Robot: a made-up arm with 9 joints.
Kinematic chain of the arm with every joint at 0, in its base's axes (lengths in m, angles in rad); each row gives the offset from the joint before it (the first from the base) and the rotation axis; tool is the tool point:
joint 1: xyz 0 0 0.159 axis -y
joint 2: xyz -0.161 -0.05 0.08 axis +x
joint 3: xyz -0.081 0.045 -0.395 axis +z
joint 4: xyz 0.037 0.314 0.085 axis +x
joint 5: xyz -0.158 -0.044 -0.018 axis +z
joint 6: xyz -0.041 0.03 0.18 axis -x
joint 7: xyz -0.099 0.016 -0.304 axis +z
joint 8: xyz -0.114 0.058 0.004 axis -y
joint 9: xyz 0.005 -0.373 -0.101 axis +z
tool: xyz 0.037 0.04 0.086
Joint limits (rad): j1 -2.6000..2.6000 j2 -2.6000..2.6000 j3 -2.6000..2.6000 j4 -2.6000..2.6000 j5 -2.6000..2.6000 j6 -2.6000..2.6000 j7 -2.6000..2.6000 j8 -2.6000..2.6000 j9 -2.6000..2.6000
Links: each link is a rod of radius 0.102 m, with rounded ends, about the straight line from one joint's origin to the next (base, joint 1, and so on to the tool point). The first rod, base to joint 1, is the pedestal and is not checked.
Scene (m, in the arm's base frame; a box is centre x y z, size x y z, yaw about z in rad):
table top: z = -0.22
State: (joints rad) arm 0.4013 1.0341 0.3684 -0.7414 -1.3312 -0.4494 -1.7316 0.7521 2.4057
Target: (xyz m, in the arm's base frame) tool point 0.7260 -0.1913 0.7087
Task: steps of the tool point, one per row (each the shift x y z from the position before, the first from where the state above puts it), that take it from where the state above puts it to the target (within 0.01 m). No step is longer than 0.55 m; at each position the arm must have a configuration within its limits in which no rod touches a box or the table.
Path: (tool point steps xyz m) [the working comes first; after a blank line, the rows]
Joints at the target: -0.7862 2.0982 -0.1256 -0.4141 -1.4023 -1.0013 -1.9531 0.7031 2.4848
Straight joint move there: clear.

1: 0.1417 -0.1443 0.4577
2: 0.3542 -0.2633 0.2617
3: 0.4024 -0.3262 -0.0318
4: 0.2645 -0.3212 -0.2912

